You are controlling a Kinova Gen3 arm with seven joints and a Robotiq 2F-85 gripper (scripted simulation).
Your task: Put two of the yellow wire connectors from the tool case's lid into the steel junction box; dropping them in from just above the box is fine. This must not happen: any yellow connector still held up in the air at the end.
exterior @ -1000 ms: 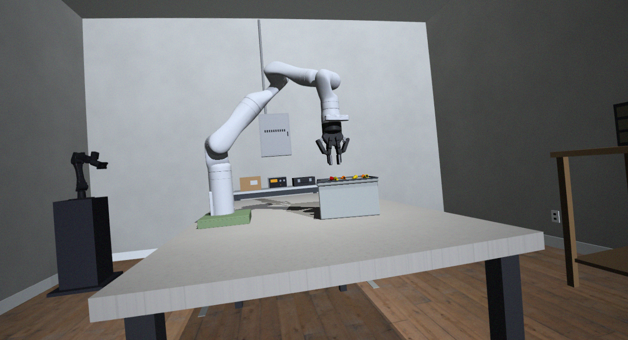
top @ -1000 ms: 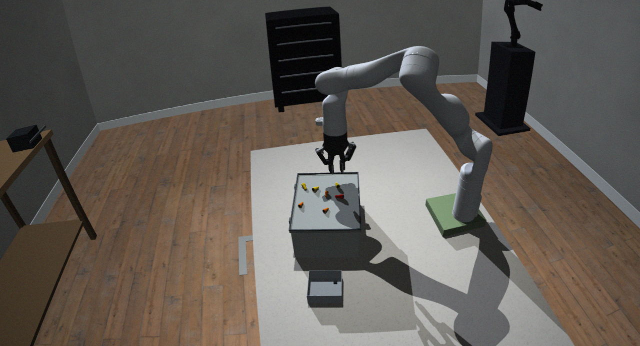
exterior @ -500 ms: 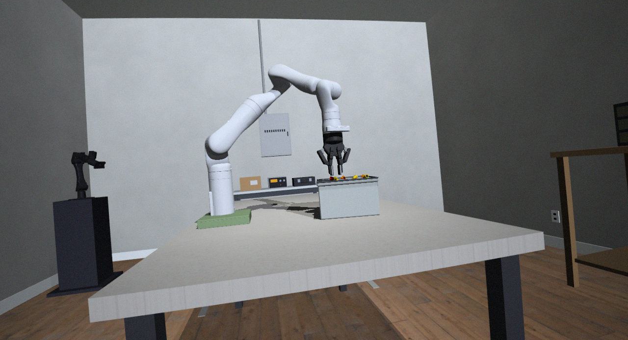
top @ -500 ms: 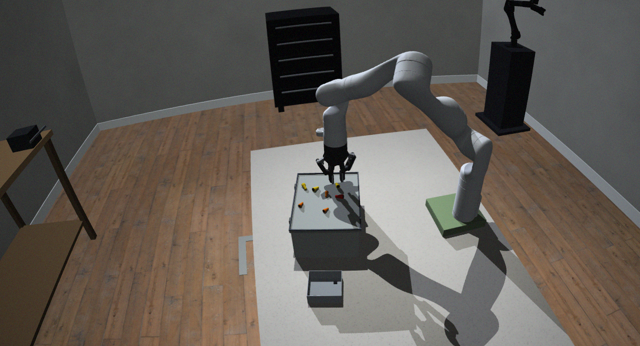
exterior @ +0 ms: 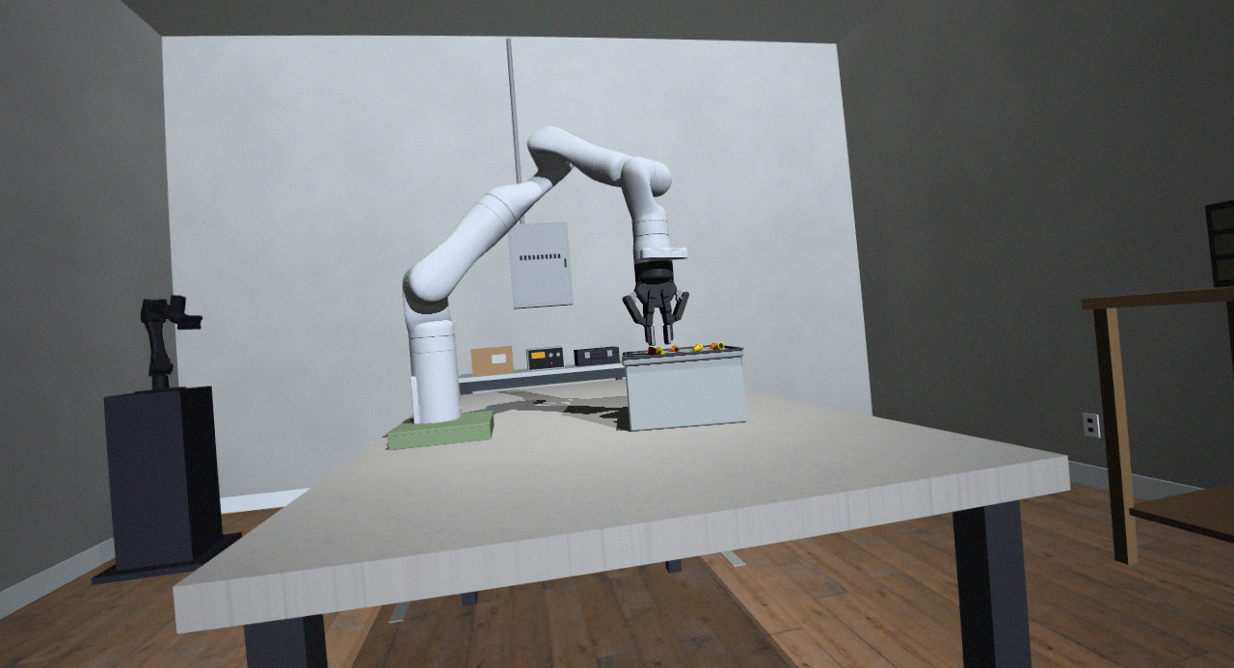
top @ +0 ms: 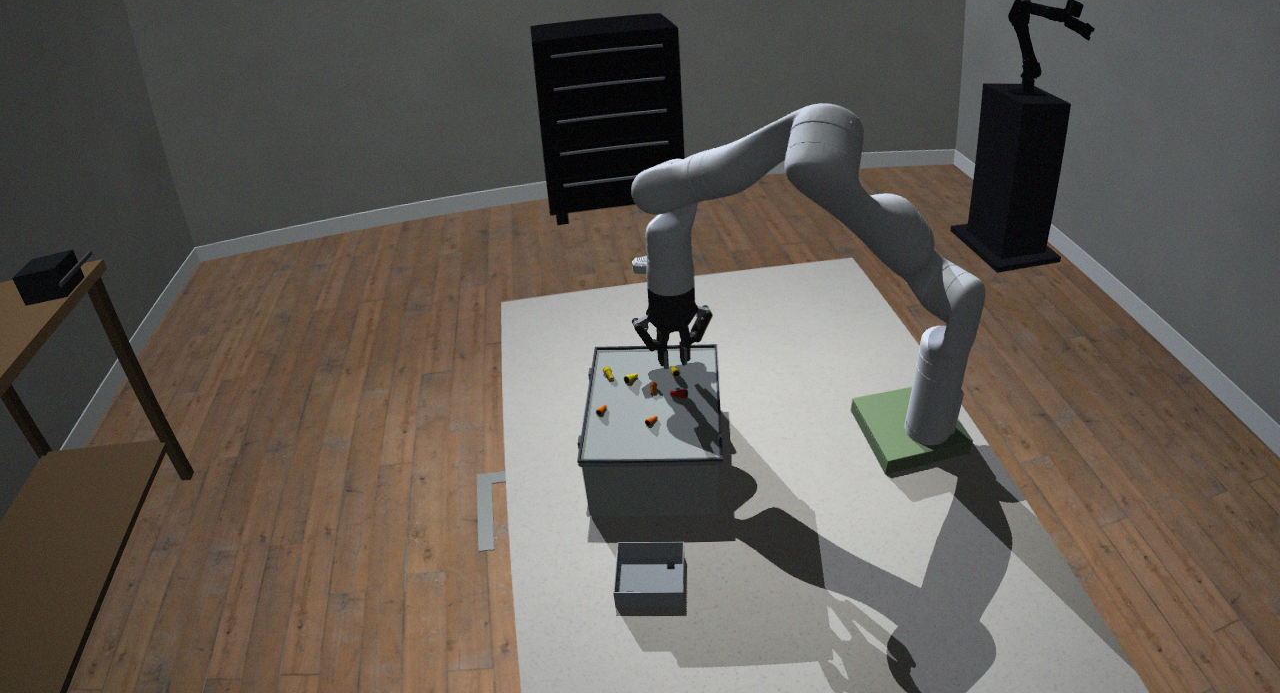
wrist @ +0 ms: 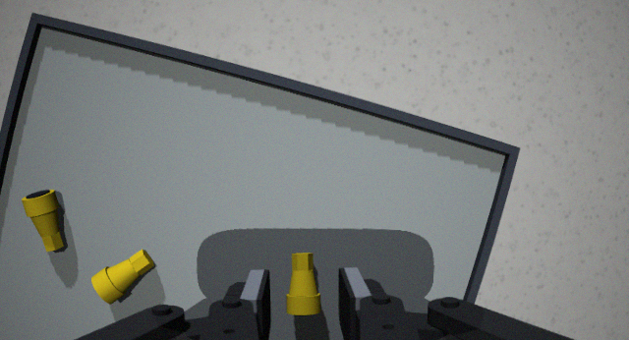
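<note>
My gripper is now 10 mm short of the red connector, 60 mm to the right of it and 30 mm above it. Round my hand: tool case (50 mm ahead, 60 mm to the left, 70 mm below).
</note>
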